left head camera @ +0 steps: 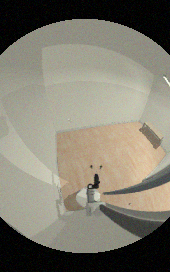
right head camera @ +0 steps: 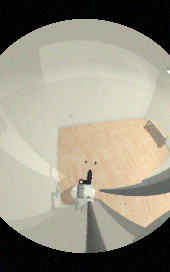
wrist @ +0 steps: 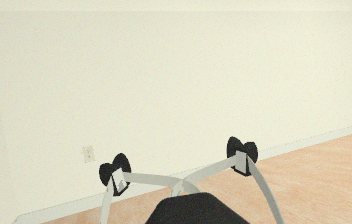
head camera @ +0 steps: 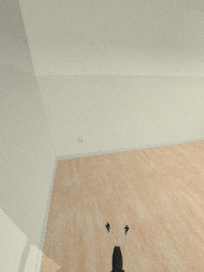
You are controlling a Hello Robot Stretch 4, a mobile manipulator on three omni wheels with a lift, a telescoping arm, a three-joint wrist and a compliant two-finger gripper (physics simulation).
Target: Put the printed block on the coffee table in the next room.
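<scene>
My gripper (head camera: 117,228) (left head camera: 96,167) (right head camera: 90,162) (wrist: 178,157) is open, its two black fingertips standing wide apart with nothing between them. It hangs over the wooden floor, facing a pale wall. The printed block does not show in any view. A brown, low piece of furniture (left head camera: 151,135) (right head camera: 155,133) stands by the wall at the right in both side head views, well away from the gripper. It is too small and warped to tell whether it is the coffee table.
A pale wall (head camera: 120,110) (wrist: 175,75) stands ahead and meets another wall (head camera: 25,125) at a corner on the left. A small outlet (head camera: 80,140) (wrist: 88,154) is on the wall ahead. A tiny dark spot (left head camera: 130,203) (right head camera: 125,204) lies on the wooden floor at the right.
</scene>
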